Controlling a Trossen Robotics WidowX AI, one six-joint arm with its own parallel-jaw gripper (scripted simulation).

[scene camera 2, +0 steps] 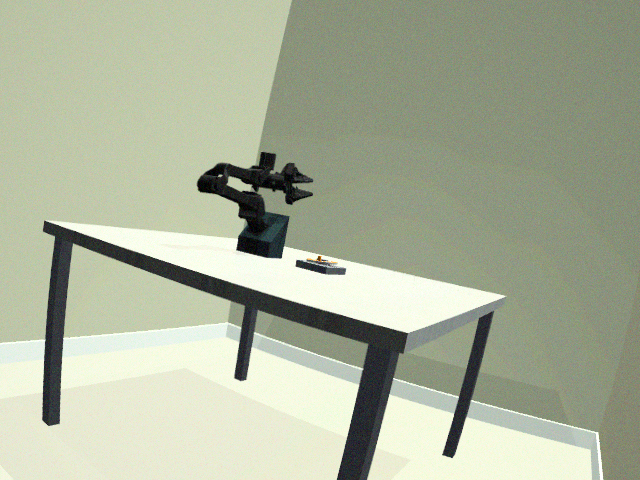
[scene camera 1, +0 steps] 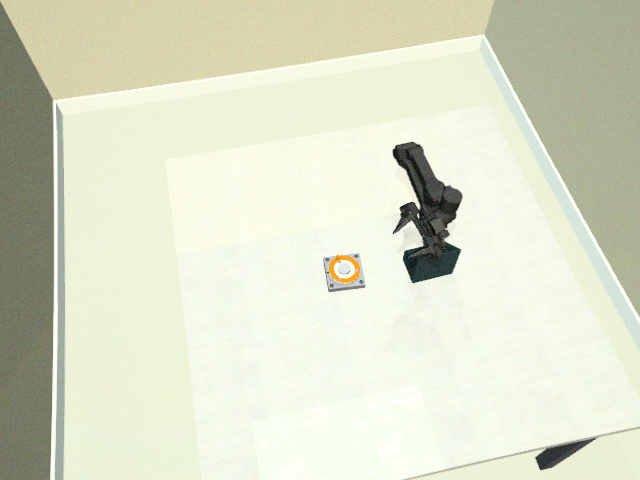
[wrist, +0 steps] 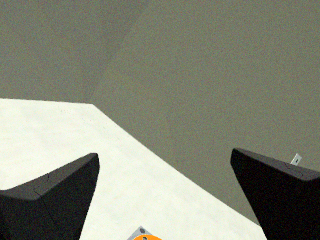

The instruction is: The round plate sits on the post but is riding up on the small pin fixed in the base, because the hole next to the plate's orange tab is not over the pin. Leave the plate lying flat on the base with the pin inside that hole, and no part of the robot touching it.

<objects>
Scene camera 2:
my gripper: 313,187
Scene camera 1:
my gripper: 400,245
square grey base: 333,286
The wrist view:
my gripper: 167,159
</objects>
